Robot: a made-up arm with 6 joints.
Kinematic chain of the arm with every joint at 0, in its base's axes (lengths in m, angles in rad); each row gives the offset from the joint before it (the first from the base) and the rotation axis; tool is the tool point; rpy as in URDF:
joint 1: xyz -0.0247 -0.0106 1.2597 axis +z
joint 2: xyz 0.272 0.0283 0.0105 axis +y
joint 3: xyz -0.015 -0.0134 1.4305 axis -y
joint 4: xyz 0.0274 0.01 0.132 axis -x
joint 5: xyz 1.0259 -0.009 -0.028 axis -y
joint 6: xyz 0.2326 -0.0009 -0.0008 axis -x
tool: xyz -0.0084 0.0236 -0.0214 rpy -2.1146 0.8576 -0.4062
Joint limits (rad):
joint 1: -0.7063..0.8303
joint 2: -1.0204..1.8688
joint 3: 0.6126..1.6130
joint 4: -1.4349..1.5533
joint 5: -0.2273..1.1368
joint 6: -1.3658..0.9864
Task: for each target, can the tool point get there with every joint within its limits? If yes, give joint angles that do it. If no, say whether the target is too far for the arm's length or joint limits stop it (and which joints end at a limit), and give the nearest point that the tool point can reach.
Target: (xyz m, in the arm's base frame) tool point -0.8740 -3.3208 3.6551
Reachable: no: too far | nearest point -1.2544 -1.4827 2.8572 | short by 2.040 m
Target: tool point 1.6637 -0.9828 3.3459
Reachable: yes | joints -0.5502 0.5986 1.1862 0.2430 0.8480 0.5058
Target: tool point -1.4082 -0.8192 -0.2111
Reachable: no: joint limits stop it (at a limit: joint 2, joint 3, joint 5, joint 6) | nearest point -1.8353 -1.0688 2.2803 | short by 2.540 m
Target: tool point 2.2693 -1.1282 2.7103
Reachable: yes | joints -0.4427 0.9370 1.3544 0.6106 -0.0883 0.7545
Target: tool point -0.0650 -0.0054 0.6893
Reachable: no: joint limits stop it (at a limit: joint 1, joint 2, joint 3, joint 4, joint 5) | nearest point 1.2435 1.6852 -0.1745 | short by 2.306 m
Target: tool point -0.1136 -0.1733 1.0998
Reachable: no: joint limits stop it (at a limit: joint 1, joint 2, joint 3, joint 5, joint 6) | nearest point -1.4239 -1.5692 2.2849 | short by 2.252 m
